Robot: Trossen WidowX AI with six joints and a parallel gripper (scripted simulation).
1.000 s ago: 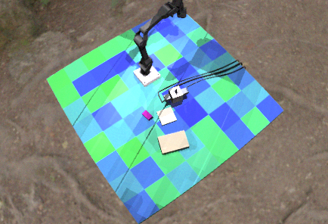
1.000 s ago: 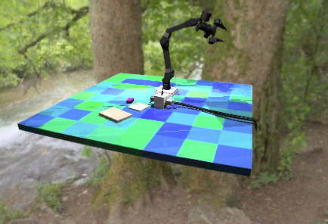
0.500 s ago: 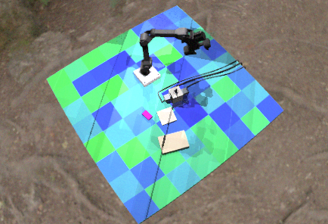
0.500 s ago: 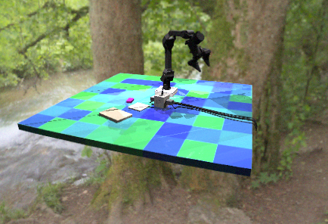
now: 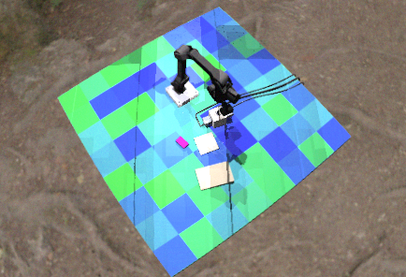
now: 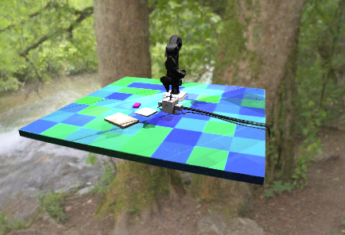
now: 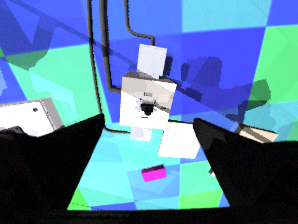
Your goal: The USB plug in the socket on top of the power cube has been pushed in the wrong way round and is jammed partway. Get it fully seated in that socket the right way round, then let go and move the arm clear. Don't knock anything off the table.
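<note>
My gripper tip is 40 mm above the dark USB plug and 10 mm to the left of it. Round my gripper tip: small magenta block (240 mm to the right, 130 mm below, 40 mm behind); then USB socket (70 mm below, 10 mm to the right); then white flat pad (150 mm to the right, 130 mm below, 50 mm ahead).
</note>
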